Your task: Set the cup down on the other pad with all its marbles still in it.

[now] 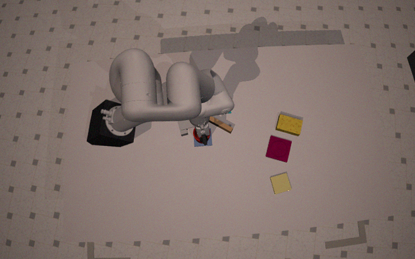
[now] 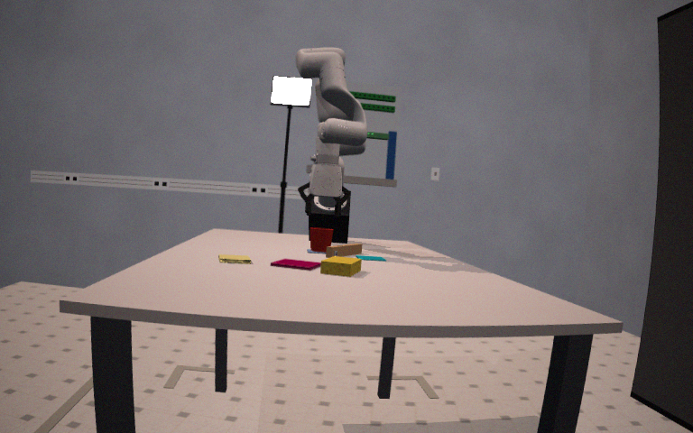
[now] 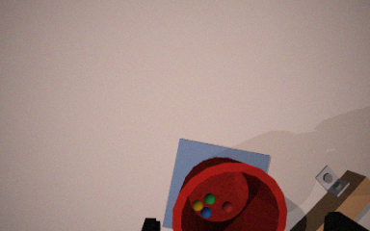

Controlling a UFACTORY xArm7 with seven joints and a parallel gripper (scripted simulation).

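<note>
The red cup lies 10 cm below my hand. The rest, counted from my hand: wooden rail 12 cm below, 8 cm to the left, 4 cm ahead; green marble 11 cm below, 1 cm to the right, 1 cm ahead; yellow sponge block 39 cm ahead, 11 cm below, 8 cm to the left.
</note>
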